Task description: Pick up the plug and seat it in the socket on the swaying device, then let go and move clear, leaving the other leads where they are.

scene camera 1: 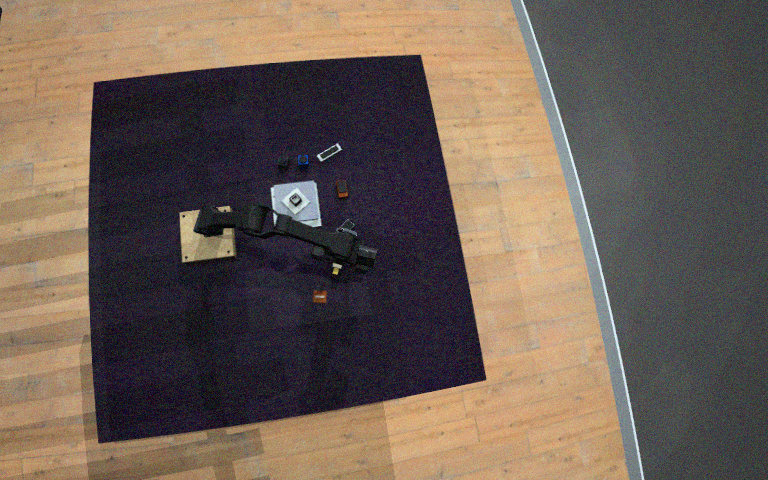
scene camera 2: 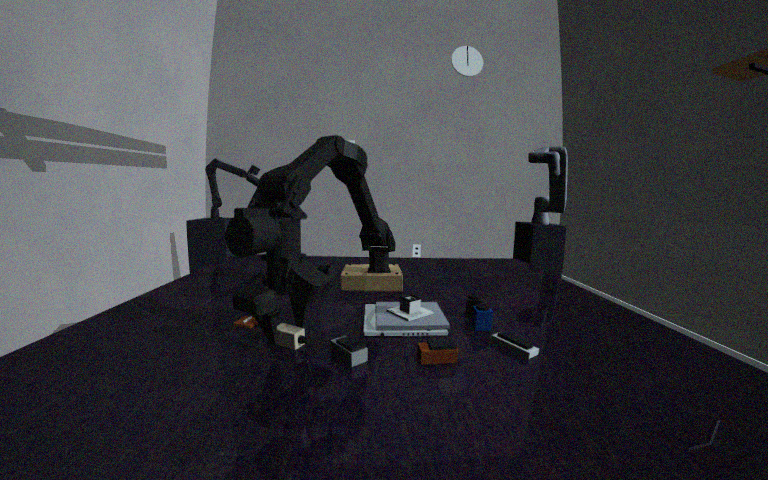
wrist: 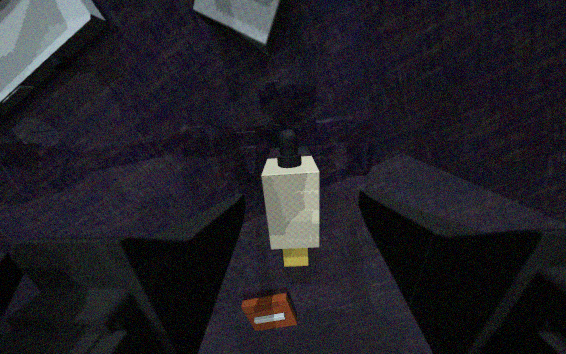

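The plug (scene camera 1: 336, 266) (scene camera 2: 288, 336) (wrist: 292, 210) has a cream body, a yellow tip and a black stub at its other end; it lies on the dark mat. My gripper (scene camera 2: 284, 328) (wrist: 301, 198) is open, low over the plug, with one finger on each side and a gap between each finger and the body in the wrist view. In scene camera 1 the arm hides the fingers. The device (scene camera 1: 311, 189) (scene camera 2: 433, 323) (wrist: 35, 45) is a grey plate on a white base. A small block with a dark top (scene camera 1: 295, 199) (scene camera 2: 410, 303), apparently the socket, stands on its white diamond-shaped piece.
An orange piece with a silver strip (scene camera 1: 320, 296) (scene camera 2: 245, 322) (wrist: 270, 312) lies beyond the yellow tip. A grey box (scene camera 2: 353, 353) (wrist: 240, 15), an orange-brown box (scene camera 1: 342, 193) (scene camera 2: 438, 355), a white tray-like piece (scene camera 2: 530, 352), a blue block (scene camera 2: 483, 320) and a black piece (scene camera 1: 283, 163) surround the device.
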